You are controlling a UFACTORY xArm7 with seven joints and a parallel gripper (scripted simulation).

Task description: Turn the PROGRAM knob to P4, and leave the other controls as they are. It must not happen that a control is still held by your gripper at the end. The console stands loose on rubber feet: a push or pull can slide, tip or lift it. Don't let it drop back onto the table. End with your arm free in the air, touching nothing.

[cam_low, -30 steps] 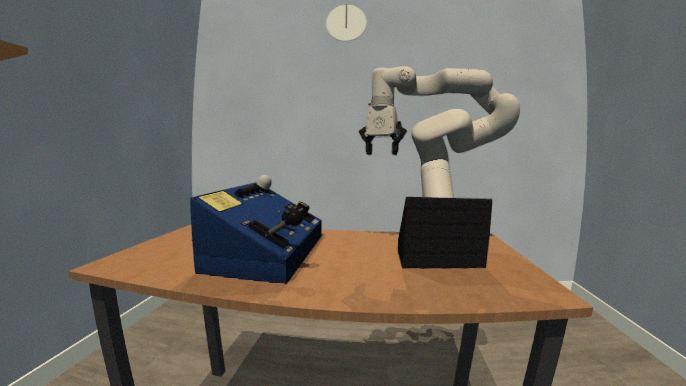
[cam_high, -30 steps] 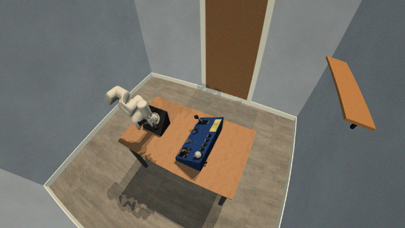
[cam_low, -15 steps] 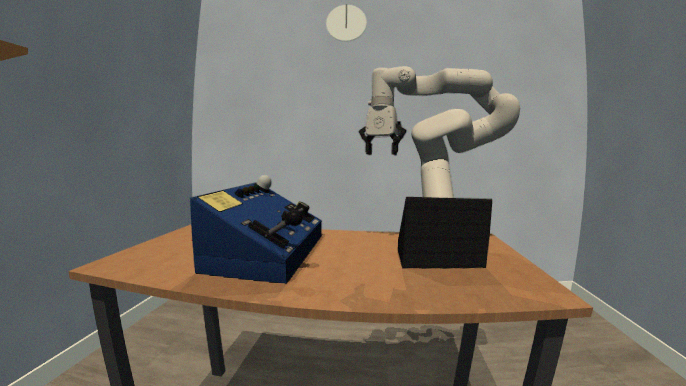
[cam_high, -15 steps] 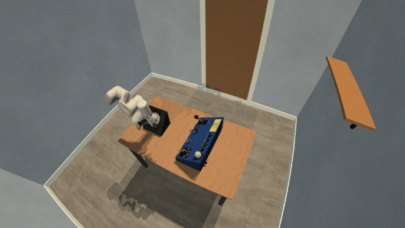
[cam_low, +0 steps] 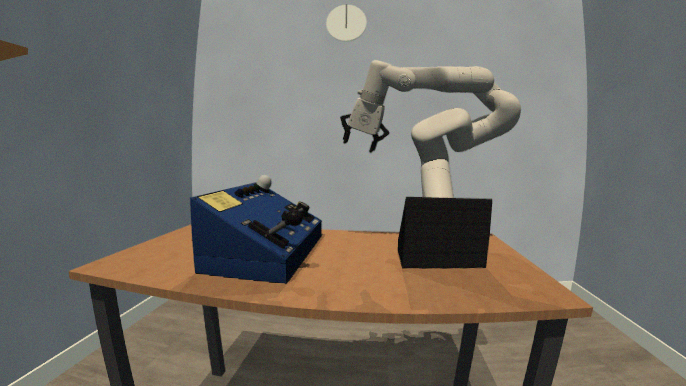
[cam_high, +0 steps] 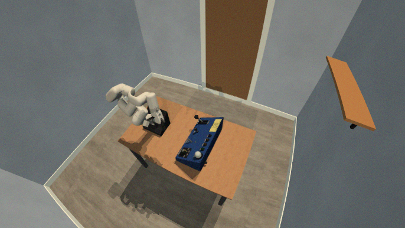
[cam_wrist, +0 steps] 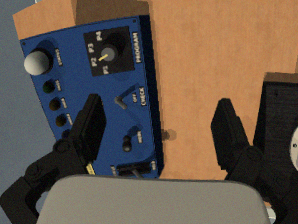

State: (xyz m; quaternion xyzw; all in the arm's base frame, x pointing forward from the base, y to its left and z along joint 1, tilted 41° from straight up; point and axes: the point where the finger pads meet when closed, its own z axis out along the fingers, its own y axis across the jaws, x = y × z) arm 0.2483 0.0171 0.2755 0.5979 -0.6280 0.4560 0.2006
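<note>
Right now my hand is 350 mm to the right of the black lever, 210 mm above it and 160 mm short of it. Also, from my hand: mode knob (230 mm to the left, 210 mm below, 190 mm ahead); check toggle (220 mm below, 190 mm ahead, 110 mm to the left); blue console (240 mm below, 220 mm ahead, 170 mm to the left).
</note>
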